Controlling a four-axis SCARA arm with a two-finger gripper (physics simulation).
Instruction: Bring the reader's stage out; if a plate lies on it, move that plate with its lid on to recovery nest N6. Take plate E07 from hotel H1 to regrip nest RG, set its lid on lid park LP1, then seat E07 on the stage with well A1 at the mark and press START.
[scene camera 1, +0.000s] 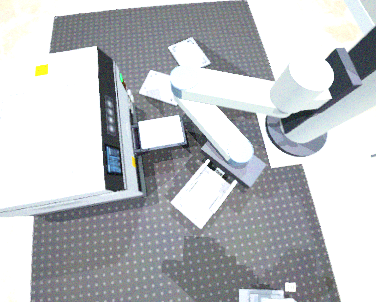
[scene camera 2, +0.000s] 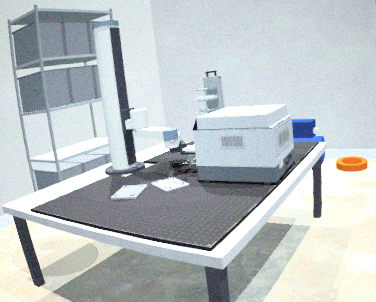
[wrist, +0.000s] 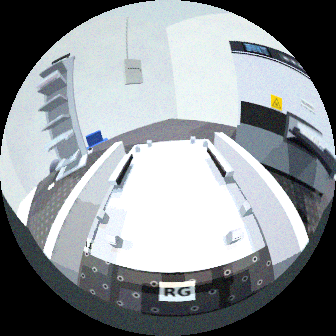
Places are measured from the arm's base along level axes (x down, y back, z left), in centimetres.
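Where they show: gripper, between the fingertips: (scene camera 1: 198, 200) (wrist: 168, 143); arm's base, origin of its link: (scene camera 1: 295, 127) (scene camera 2: 125, 169).
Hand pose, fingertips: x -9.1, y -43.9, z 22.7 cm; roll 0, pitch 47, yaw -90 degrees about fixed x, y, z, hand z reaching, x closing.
Things, the pixels of their centre, and the offset from my fingertips. "*": a spot on its surface instead. Level surfaces: height alone.
- regrip nest RG, middle of its body: (wrist: 173, 189) (scene camera 1: 201, 195) dz -1.6, dx +4.3, dy +1.5 cm
- white rectangular top, a spot on its surface: (scene camera 1: 161, 132) * dz -21.4, dx -5.1, dy -8.6 cm
- hotel tower, middle of its body: (wrist: 55, 103) (scene camera 2: 211, 108) dz +38.0, dx -17.6, dy +14.1 cm
- reader, middle of its body: (scene camera 1: 65, 144) (wrist: 284, 110) (scene camera 2: 246, 141) dz -20.5, dx -7.4, dy -36.3 cm
- dark mat, height of its surface: dx +7.8 cm
My gripper (scene camera 1: 203, 194) (wrist: 168, 143) is open, its two long fingers wide apart with nothing held, over the regrip nest RG (scene camera 1: 200, 220) (wrist: 165, 215). The nest is a bright white board with small corner posts; no plate stands out on it. Its RG label (wrist: 177, 291) is at the lower edge of the wrist view. The reader's stage (scene camera 1: 165, 149) (wrist: 317, 145) is out, with a white rectangular top (scene camera 1: 161, 132); whether that is a lidded plate I cannot tell. The hotel tower (scene camera 2: 212, 92) (wrist: 75, 100) has several shelves; E07 cannot be made out.
The reader (scene camera 1: 55, 130) (scene camera 2: 240, 120) (wrist: 280, 75) stands beside the stage. Two flat white pieces, one (scene camera 1: 190, 52) (scene camera 2: 129, 191) and another (scene camera 1: 160, 87) (scene camera 2: 170, 184), lie on the dark mat (scene camera 1: 125, 250) (scene camera 2: 165, 220). The arm column (scene camera 2: 112, 100) stands at the mat's edge.
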